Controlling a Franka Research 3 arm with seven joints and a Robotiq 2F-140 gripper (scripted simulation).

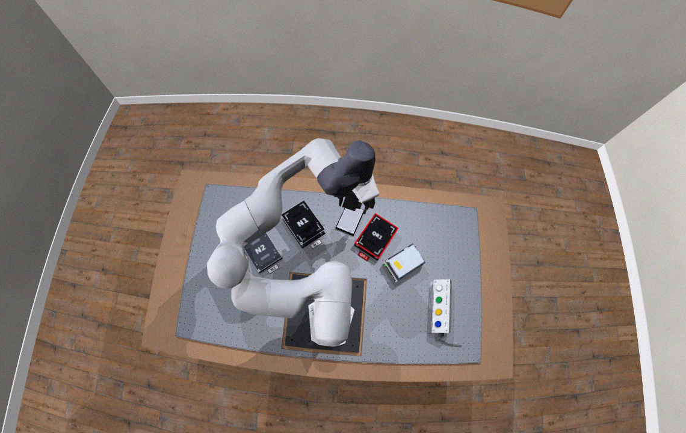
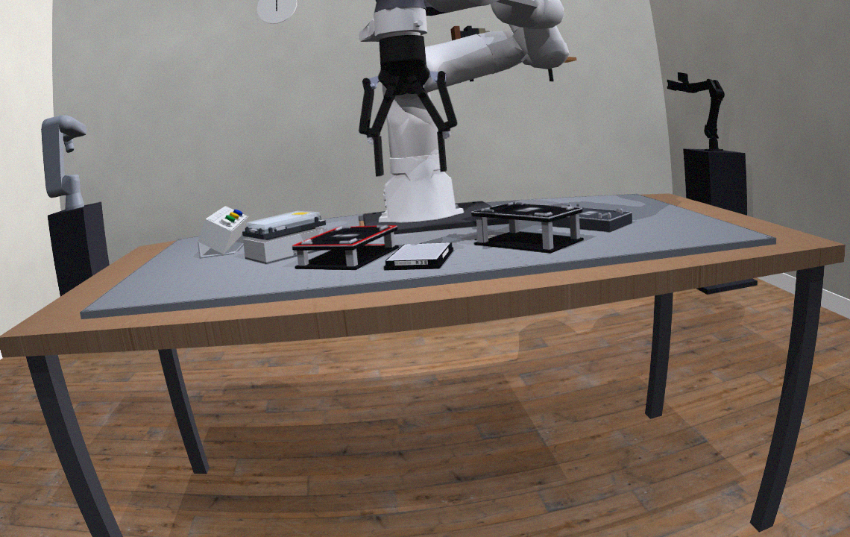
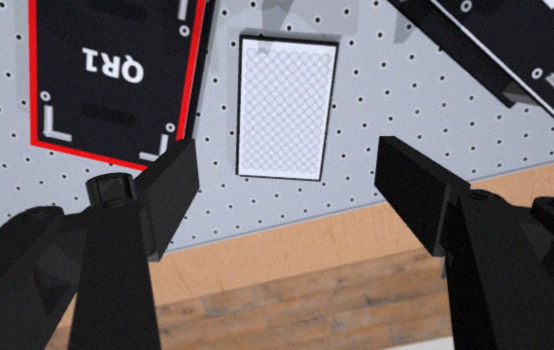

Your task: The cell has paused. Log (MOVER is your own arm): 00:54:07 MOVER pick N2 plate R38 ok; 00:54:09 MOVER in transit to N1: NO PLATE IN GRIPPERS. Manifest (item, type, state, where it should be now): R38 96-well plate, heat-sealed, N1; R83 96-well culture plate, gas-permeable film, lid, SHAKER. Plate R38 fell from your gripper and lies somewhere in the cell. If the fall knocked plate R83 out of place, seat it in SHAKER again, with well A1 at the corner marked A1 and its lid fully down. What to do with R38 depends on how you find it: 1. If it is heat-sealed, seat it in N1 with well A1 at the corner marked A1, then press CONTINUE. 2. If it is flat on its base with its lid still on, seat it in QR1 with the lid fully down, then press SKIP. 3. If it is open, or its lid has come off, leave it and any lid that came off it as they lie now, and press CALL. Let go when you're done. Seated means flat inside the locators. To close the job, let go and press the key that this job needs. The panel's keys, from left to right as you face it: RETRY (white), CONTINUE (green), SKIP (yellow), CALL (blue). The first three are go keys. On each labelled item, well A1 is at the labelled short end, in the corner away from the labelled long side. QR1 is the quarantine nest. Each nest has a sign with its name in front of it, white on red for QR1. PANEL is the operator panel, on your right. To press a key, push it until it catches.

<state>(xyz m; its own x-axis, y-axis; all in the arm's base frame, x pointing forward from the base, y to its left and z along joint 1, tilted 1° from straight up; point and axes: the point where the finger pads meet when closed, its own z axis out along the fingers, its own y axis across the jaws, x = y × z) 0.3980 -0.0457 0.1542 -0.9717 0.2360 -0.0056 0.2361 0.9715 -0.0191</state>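
My gripper is now 160 mm above the plate R38. Round my hand: N1 nest 200 mm to the left, 110 mm below, 50 mm behind; QR1 nest 130 mm below, 110 mm to the right, 80 mm behind; retry key 380 mm to the right, 290 mm behind, 100 mm below.
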